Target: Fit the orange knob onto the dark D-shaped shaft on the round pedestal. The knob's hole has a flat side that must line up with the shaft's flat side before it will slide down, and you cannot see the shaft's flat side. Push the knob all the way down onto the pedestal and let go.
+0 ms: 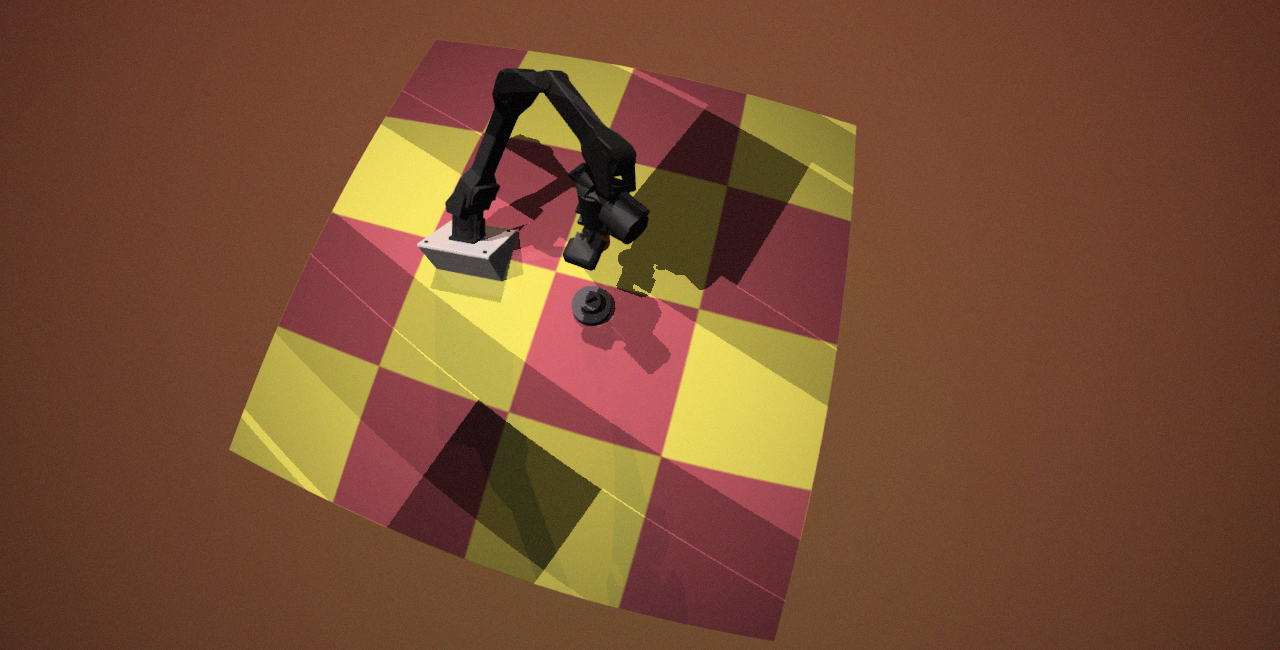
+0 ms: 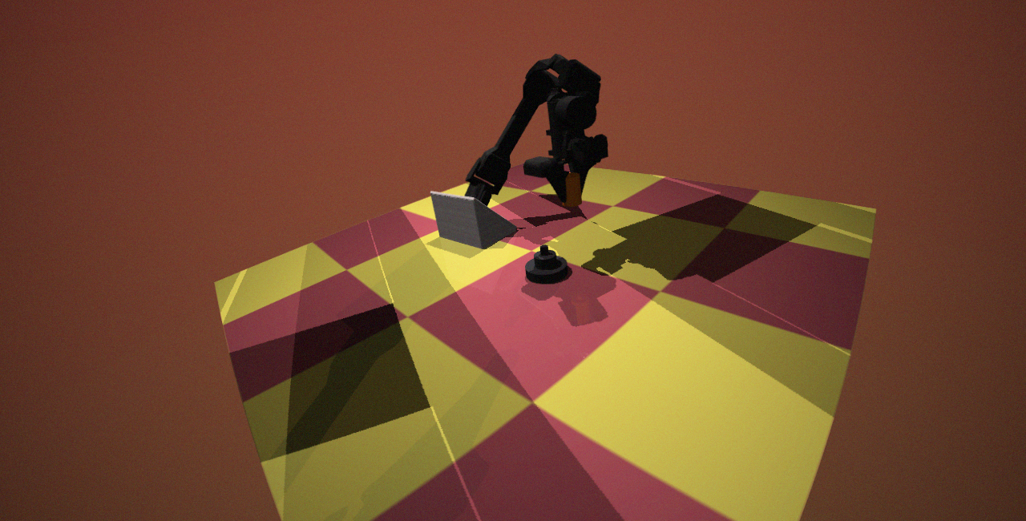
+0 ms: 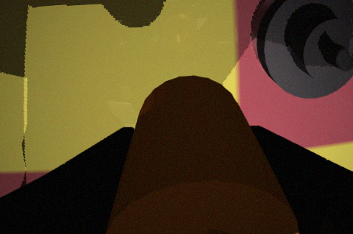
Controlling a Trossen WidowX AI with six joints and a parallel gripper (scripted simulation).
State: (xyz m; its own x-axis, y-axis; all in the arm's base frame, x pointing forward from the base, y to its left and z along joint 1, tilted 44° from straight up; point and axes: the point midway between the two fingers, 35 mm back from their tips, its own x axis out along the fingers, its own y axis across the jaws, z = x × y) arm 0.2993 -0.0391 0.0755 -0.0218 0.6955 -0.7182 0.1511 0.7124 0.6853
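My gripper tip is 10 cm to the left of the round dark pedestal and 9 cm above it. Also, from my gripper tip: orange knob 2 cm above.
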